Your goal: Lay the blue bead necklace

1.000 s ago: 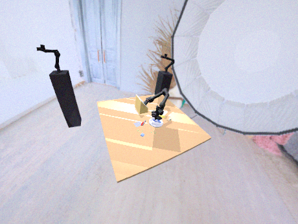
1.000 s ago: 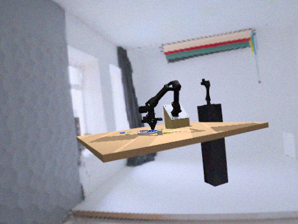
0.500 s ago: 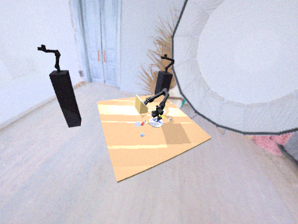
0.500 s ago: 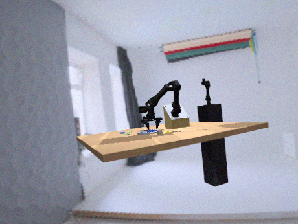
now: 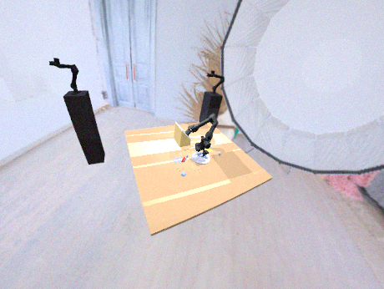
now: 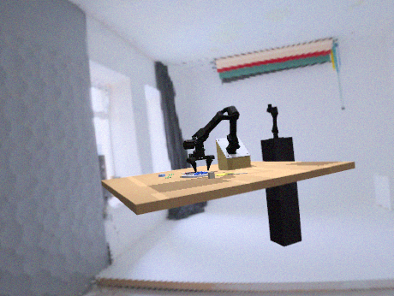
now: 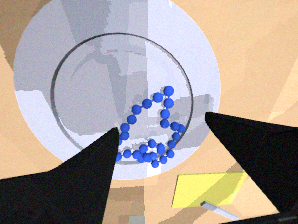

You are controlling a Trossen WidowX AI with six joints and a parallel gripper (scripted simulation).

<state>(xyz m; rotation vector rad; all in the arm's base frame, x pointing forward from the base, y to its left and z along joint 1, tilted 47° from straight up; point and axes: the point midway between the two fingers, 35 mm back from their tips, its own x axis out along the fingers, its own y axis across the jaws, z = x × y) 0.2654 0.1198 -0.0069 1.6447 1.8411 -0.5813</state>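
My gripper tip is 4 cm short of the round bead board, 1 cm to the left of it and 1 cm above it. Also, from my gripper tip: yellow flat piece (15 cm to the left, 9 cm behind, 2 cm below); then red-and-grey object (19 cm to the right, 2 cm below, 1 cm ahead); then white cylinder (23 cm to the left, 4 cm ahead).
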